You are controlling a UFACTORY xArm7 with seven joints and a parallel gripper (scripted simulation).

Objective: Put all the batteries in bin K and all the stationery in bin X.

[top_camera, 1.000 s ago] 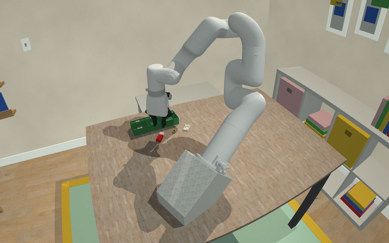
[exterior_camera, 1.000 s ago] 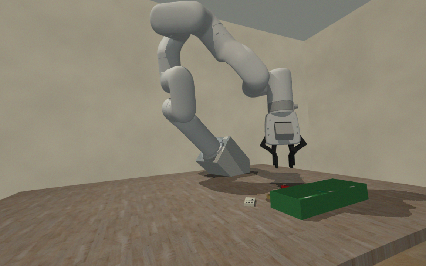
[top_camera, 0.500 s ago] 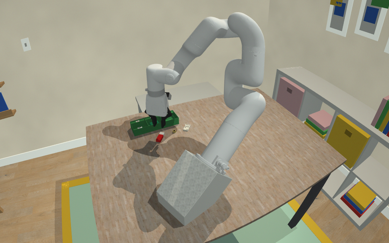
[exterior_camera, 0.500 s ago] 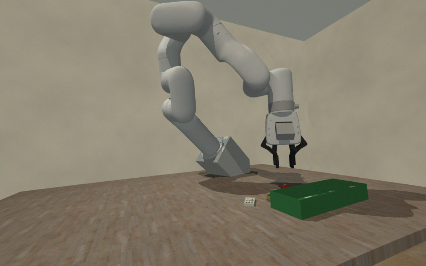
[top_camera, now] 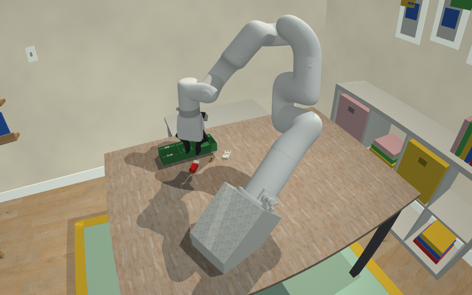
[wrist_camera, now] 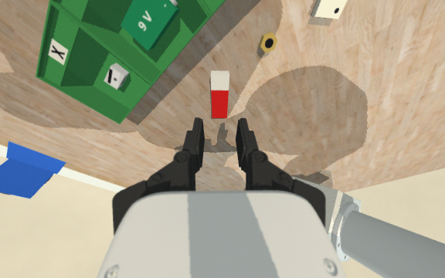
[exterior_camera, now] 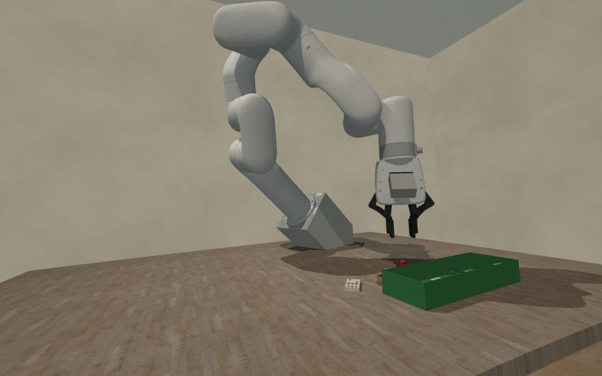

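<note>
The red-and-white eraser lies 90 mm below my hand. Also, from my hand: green bin tray 110 mm ahead, 80 mm below; then green 9 V battery 110 mm ahead, 10 mm to the right, 80 mm below; then yellow nut 20 mm ahead, 80 mm to the right, 90 mm below.
</note>
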